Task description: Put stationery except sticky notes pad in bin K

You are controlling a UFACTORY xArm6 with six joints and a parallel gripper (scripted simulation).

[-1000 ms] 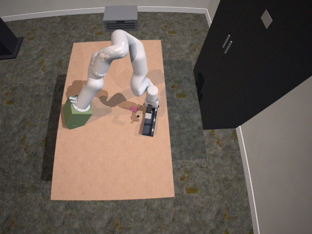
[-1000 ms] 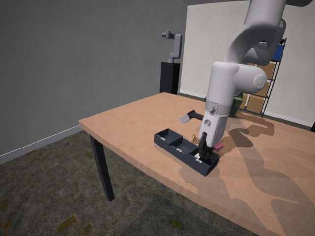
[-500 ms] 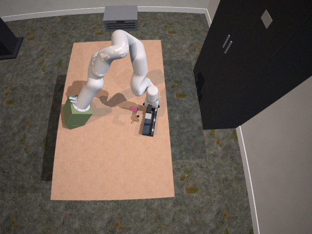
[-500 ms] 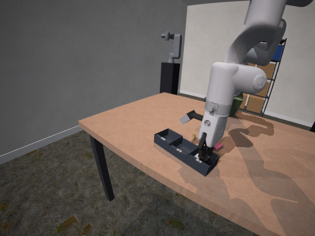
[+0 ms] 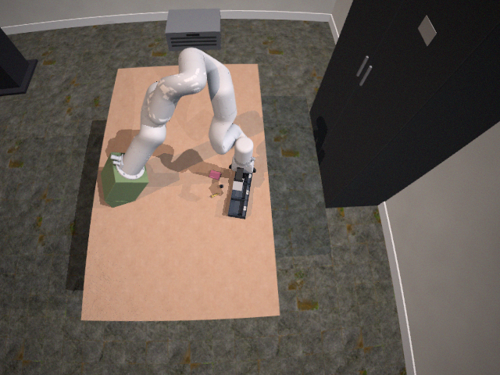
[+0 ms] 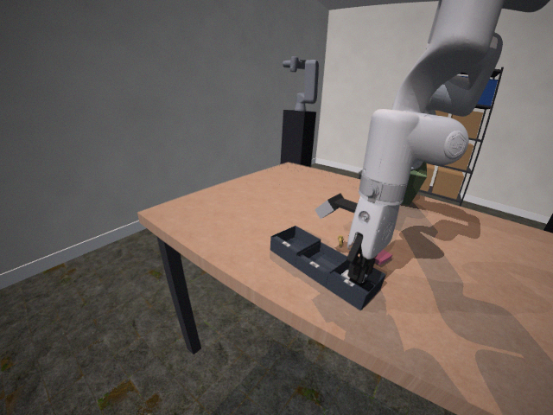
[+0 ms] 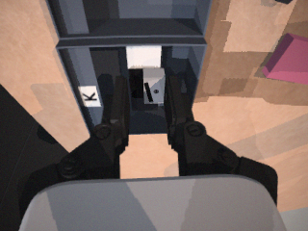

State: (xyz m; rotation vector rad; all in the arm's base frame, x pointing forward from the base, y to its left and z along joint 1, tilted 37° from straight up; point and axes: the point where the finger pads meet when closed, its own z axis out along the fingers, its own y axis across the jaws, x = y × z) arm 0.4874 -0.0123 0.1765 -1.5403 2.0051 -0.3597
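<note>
Now: hand 2 cm above the white sharpener. The rest, counted from my hand: black-and-white block 4 cm below, 1 cm to the right; then dark bin tray 8 cm to the right, 3 cm below, 1 cm behind; then black nut 10 cm behind, 5 cm below, 4 cm to the right.
</note>
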